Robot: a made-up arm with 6 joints.
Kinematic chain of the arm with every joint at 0, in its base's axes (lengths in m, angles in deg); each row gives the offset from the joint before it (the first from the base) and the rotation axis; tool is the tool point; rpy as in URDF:
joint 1: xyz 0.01 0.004 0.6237 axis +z
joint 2: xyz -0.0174 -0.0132 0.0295 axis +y
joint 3: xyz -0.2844 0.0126 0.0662 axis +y
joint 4: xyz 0.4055 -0.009 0.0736 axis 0.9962 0 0.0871
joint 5: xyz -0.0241 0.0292 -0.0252 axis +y
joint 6: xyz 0.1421 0.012 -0.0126 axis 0.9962 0 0.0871
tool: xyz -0.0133 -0.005 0.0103 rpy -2.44 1.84 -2
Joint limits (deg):
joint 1: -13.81..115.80
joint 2: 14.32..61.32
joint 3: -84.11..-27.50
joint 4: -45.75..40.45
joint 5: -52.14..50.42
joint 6: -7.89..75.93
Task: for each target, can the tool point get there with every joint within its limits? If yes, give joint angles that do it. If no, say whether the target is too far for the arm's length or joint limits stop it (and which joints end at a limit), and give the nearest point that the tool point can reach.
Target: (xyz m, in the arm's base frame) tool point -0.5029 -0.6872 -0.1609
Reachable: no: too far | nearest point 0.2370 -0.1434 0.6502 | short by 1.225 m
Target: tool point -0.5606 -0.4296 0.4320
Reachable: no: joint limits stop it (at a limit: joint 1, joint 2, joint 3, joint 4, joint 5, joint 6) | nearest point -0.2000 0.2028 0.6770 | short by 0.768 m
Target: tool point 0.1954 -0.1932 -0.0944
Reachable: no: joint limits stop it (at a limit: joint 1, joint 2, joint 3, joint 5, joint 6) | nearest point 0.2397 -0.0876 0.6308 | short by 0.734 m
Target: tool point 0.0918 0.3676 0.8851
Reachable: yes | joints 75.21 51.94 -37.00 27.62 -22.28 52.12
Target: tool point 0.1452 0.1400 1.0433
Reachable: yes | joints 53.47 24.57 -54.13 -23.85 31.70 58.16
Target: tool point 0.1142 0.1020 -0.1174
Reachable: no: joint limits stop it (at a limit: joint 2, joint 3, joint 5, joint 6) | nearest point 0.1878 0.1712 0.6289 | short by 0.753 m
